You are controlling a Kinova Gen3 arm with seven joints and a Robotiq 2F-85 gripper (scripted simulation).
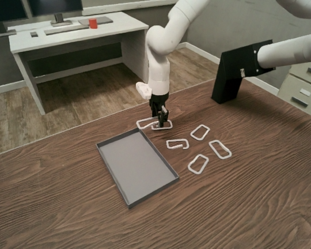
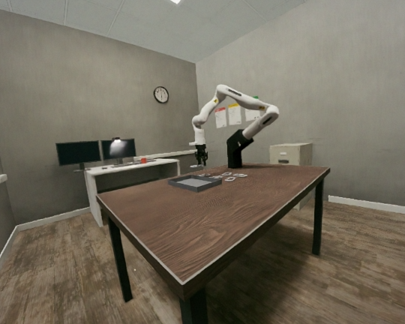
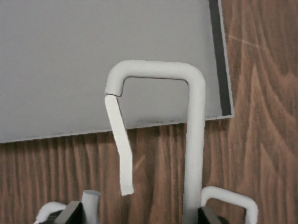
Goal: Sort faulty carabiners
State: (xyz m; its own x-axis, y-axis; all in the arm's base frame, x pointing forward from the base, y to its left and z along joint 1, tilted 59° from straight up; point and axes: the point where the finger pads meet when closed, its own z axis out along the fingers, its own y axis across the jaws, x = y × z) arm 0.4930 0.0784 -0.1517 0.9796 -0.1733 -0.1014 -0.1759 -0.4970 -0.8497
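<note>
My hand is 15 cm short of the grey tray, 7 cm to the right of it and 10 cm above it.
</note>
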